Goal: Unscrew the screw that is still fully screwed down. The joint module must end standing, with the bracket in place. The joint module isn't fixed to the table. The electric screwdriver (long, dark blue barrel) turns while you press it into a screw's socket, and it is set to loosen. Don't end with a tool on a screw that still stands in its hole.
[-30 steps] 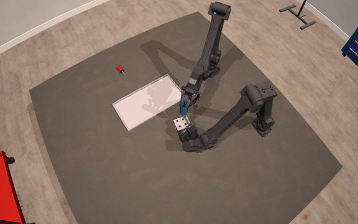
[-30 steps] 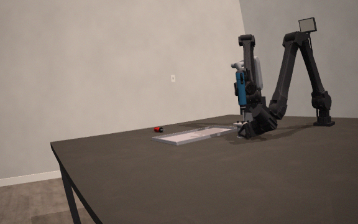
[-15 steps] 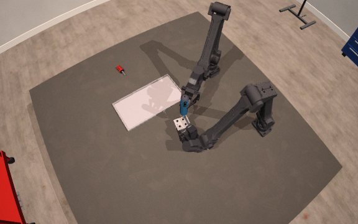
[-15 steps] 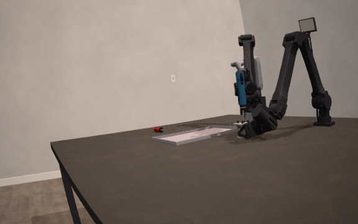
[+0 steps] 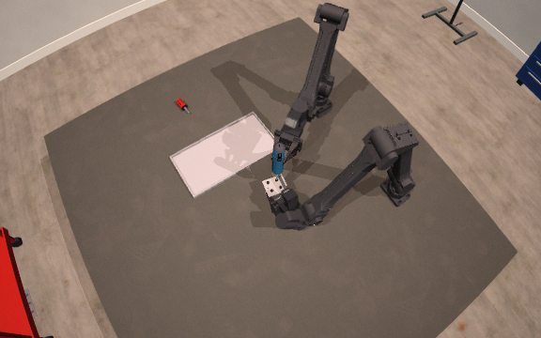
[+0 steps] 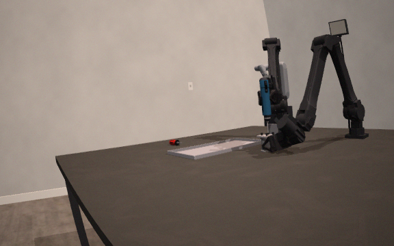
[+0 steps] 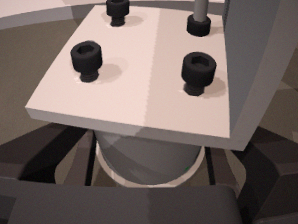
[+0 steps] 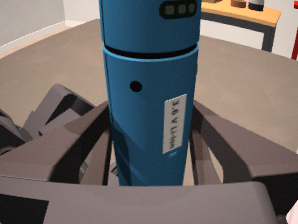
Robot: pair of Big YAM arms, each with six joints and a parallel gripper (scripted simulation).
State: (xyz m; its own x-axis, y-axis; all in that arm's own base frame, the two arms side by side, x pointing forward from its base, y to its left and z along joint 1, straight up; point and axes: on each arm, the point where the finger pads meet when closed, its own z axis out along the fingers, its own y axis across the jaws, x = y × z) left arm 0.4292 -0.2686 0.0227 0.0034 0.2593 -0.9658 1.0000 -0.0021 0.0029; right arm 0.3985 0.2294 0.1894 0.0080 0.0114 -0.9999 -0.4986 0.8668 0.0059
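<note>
The white bracket plate is 5 cm above my left hand. The rest, counted from my left hand: red tool 58 cm to the right, 9 cm ahead, 1 cm below; then flat white tray 26 cm to the right, 6 cm ahead, 2 cm below.
</note>
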